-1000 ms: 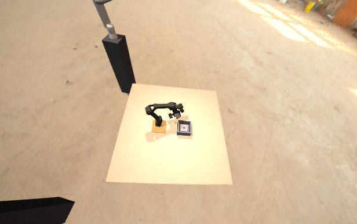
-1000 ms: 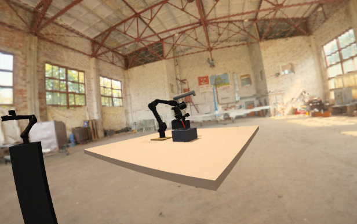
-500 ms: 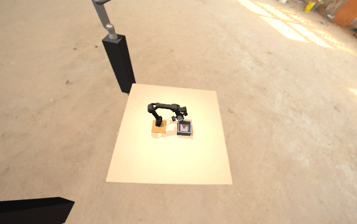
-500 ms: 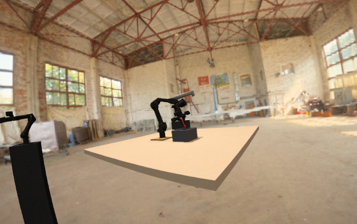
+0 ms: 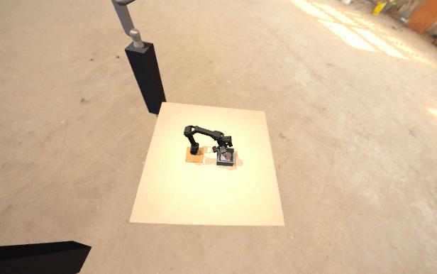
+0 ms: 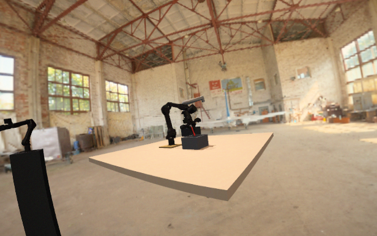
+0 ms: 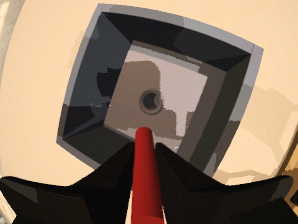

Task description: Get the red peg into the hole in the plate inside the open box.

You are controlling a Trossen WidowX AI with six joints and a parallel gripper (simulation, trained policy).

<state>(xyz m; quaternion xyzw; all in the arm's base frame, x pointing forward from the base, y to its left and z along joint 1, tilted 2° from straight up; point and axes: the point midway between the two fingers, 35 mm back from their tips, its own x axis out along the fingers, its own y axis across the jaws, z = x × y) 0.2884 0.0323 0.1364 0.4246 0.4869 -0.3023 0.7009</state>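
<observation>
Now: the red peg 1 cm behind my gripper tip and 1 cm above it. The rest, counted from my gripper tip: grey plate: 3 cm ahead, 2 cm to the right, 8 cm below; then dark box: 3 cm ahead, 2 cm to the right, 10 cm below.
</observation>
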